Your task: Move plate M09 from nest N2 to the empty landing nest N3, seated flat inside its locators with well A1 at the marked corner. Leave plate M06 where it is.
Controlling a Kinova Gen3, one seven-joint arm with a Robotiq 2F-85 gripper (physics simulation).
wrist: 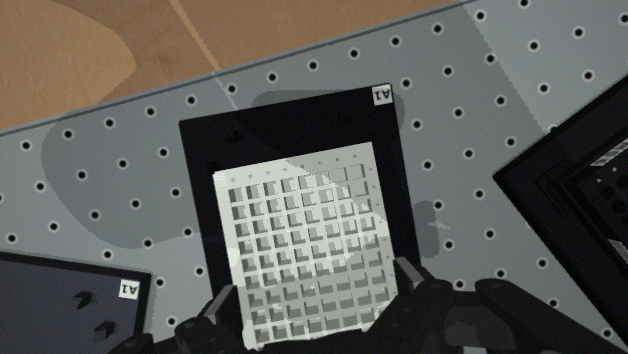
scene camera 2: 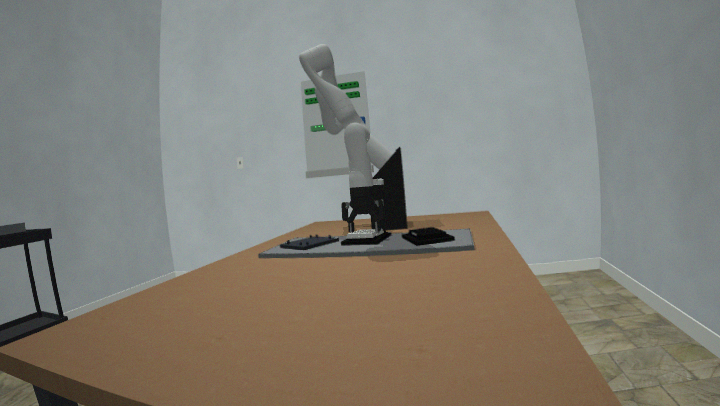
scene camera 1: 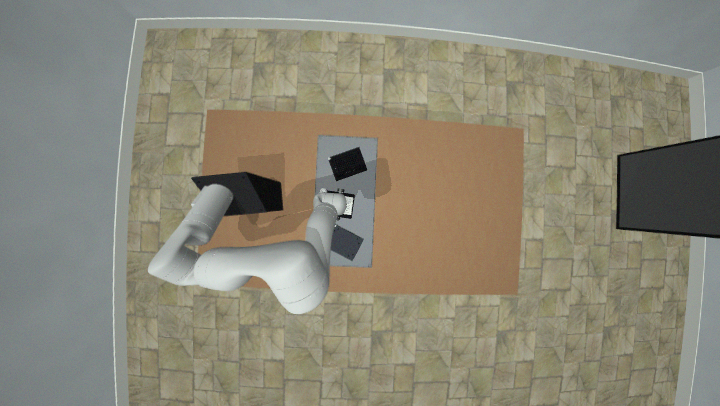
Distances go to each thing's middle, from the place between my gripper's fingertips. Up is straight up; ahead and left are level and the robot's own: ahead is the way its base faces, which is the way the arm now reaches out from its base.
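Scene:
Dark blue-grey nest [scene camera 1: 345, 243]: 18 cm right of my hand, 3 cm ahead, 2 cm below. White plate M09 [wrist: 307, 237]: 1 cm behind my hand. Going by their middles, of the things named here, white plate M09 nearest to my hand.

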